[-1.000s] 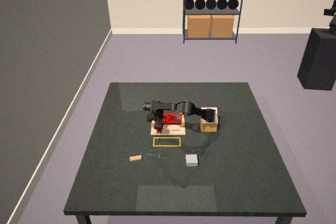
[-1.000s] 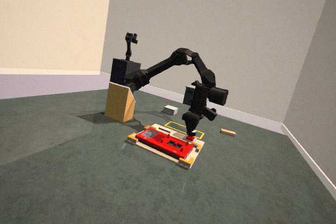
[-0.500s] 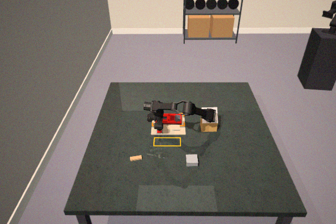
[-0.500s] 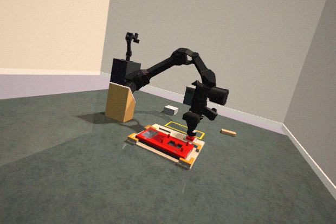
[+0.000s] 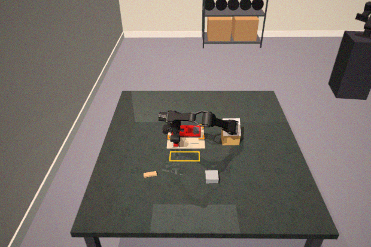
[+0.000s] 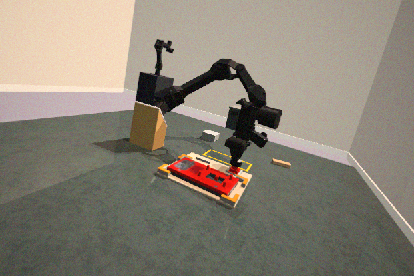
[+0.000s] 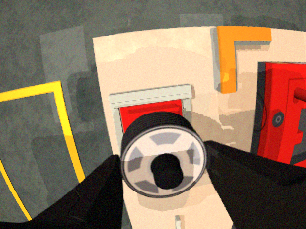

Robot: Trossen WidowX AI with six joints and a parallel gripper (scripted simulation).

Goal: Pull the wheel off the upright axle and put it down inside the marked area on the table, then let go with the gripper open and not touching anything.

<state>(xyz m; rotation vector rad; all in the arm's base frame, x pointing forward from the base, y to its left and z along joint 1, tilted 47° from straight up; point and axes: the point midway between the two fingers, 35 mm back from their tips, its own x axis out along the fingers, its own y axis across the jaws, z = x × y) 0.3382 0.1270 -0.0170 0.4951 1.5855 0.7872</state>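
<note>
Right now the wheel is right at my gripper tip. Also, from my gripper tip: small wooden block: 27 cm to the left, 11 cm ahead, 3 cm below; then upright axle: 1 cm below; then grey block: 25 cm to the left, 25 cm behind, 2 cm below.
</note>
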